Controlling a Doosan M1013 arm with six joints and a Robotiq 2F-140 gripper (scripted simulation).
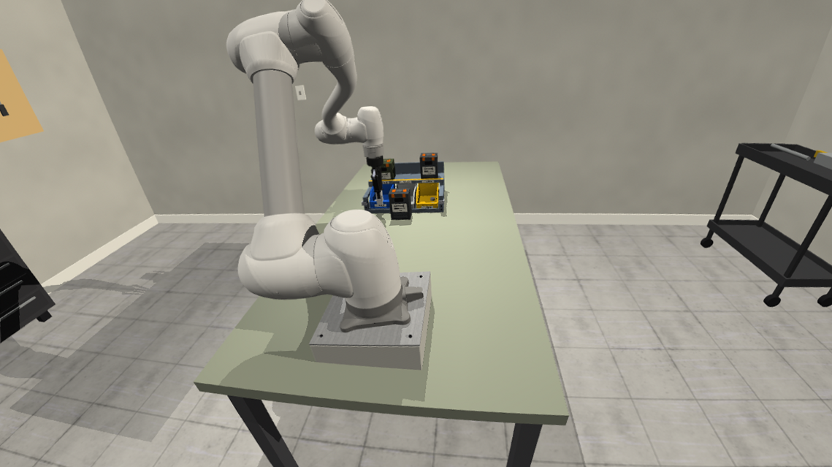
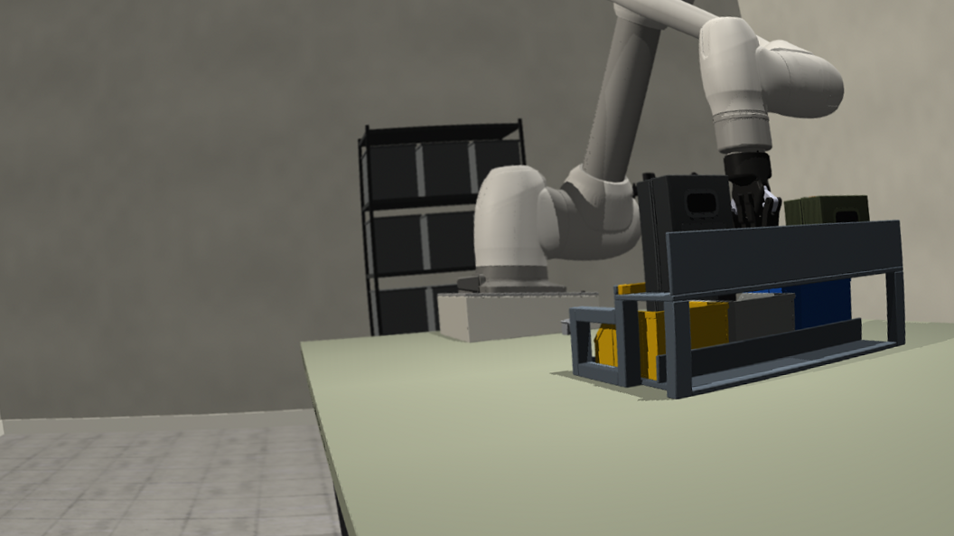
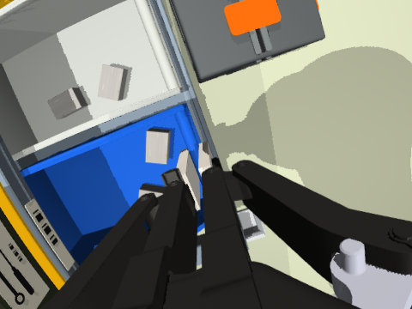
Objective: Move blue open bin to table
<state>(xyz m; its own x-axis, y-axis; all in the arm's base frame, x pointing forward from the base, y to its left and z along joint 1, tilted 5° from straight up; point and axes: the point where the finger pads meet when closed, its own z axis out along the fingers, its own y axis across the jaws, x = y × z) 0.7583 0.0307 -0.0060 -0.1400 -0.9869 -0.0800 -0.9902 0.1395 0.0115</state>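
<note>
The blue open bin is 80 mm ahead of my hand, 20 mm below it and 10 mm to the right of it. The rest, counted from my hand: yellow bin 230 mm to the right, 50 mm ahead, 30 mm below; then grey bin 120 mm to the right, 60 mm ahead, 30 mm below.
</note>
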